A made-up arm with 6 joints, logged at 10 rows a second.
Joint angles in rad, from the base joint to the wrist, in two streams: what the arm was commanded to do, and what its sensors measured. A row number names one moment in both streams.
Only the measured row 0 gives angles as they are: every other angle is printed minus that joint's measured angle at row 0.
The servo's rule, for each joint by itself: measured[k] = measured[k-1] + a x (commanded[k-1-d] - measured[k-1]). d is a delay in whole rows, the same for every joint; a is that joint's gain. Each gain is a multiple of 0.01, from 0.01 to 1. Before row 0 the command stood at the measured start. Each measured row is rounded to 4 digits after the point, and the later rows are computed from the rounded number. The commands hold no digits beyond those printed.
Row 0, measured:
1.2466 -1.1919 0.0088 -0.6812 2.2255 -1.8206
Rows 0 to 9, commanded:
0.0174 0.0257 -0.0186 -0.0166 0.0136 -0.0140
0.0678 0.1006 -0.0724 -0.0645 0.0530 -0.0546
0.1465 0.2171 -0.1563 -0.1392 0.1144 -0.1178
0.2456 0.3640 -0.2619 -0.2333 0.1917 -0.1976
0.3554 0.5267 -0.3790 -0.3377 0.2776 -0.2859
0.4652 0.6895 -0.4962 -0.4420 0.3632 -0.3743
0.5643 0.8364 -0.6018 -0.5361 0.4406 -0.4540
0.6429 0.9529 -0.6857 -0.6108 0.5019 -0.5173
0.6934 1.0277 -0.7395 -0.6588 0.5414 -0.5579
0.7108 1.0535 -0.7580 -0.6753 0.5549 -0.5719
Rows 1 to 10, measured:
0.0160 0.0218 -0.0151 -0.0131 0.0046 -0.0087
0.0637 0.0888 -0.0615 -0.0537 0.0211 -0.0372
0.1399 0.1979 -0.1383 -0.1212 0.0528 -0.0872
0.2371 0.3391 -0.2384 -0.2098 0.1000 -0.1556
0.3459 0.4986 -0.3523 -0.3108 0.1604 -0.2364
0.4557 0.6609 -0.4689 -0.4144 0.2294 -0.3219
0.5556 0.8101 -0.5765 -0.5105 0.3012 -0.4038
0.6359 0.9315 -0.6650 -0.5897 0.3694 -0.4742
0.6888 1.0133 -0.7253 -0.6443 0.4279 -0.5261
0.7090 1.0475 -0.7518 -0.6688 0.4711 -0.5545
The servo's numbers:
d 0
a 0.92 0.85 0.81 0.79 0.34 0.62

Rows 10 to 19, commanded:
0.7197 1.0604 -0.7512 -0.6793 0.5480 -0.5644
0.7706 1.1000 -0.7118 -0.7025 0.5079 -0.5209
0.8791 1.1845 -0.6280 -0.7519 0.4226 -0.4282
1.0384 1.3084 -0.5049 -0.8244 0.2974 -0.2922
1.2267 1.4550 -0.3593 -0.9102 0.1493 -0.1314
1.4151 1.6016 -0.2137 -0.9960 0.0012 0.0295
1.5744 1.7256 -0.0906 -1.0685 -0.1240 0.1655
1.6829 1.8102 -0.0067 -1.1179 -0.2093 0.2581
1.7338 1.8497 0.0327 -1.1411 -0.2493 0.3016
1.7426 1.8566 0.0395 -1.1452 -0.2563 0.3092
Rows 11 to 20, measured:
0.7188 1.0585 -0.7513 -0.6771 0.4972 -0.5606
0.7665 1.0938 -0.7193 -0.6972 0.5008 -0.5360
0.8701 1.1709 -0.6453 -0.7404 0.4742 -0.4692
1.0249 1.2878 -0.5316 -0.8068 0.4141 -0.3595
1.2106 1.4299 -0.3920 -0.8885 0.3241 -0.2181
1.3987 1.5758 -0.2476 -0.9734 0.2143 -0.0646
1.5603 1.7031 -0.1204 -1.0485 0.0993 0.0781
1.6731 1.7941 -0.0283 -1.1033 -0.0056 0.1897
1.7289 1.8414 0.0211 -1.1332 -0.0885 0.2591
1.7415 1.8543 0.0360 -1.1427 -0.1456 0.2902

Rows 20 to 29, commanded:
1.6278 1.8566 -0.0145 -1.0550 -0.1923 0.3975
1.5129 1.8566 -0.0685 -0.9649 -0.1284 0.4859
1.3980 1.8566 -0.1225 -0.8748 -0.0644 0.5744
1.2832 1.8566 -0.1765 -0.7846 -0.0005 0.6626
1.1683 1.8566 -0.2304 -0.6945 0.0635 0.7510
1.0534 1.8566 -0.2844 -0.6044 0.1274 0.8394
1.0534 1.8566 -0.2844 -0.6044 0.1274 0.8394
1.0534 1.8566 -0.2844 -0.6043 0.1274 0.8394
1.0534 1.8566 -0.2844 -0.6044 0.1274 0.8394
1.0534 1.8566 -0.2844 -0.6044 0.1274 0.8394
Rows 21 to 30, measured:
1.6369 1.8563 -0.0049 -1.0734 -0.1615 0.3567
1.5228 1.8566 -0.0564 -0.9877 -0.1502 0.4368
1.4080 1.8566 -0.1099 -0.8985 -0.1210 0.5221
1.2932 1.8566 -0.1638 -0.8085 -0.0800 0.6092
1.1783 1.8566 -0.2177 -0.7184 -0.0312 0.6971
1.0634 1.8566 -0.2717 -0.6283 0.0227 0.7853
1.0542 1.8566 -0.2820 -0.6094 0.0583 0.8188
1.0535 1.8566 -0.2839 -0.6054 0.0818 0.8316
1.0534 1.8566 -0.2843 -0.6046 0.0973 0.8364
1.0534 1.8566 -0.2844 -0.6044 0.1075 0.8383

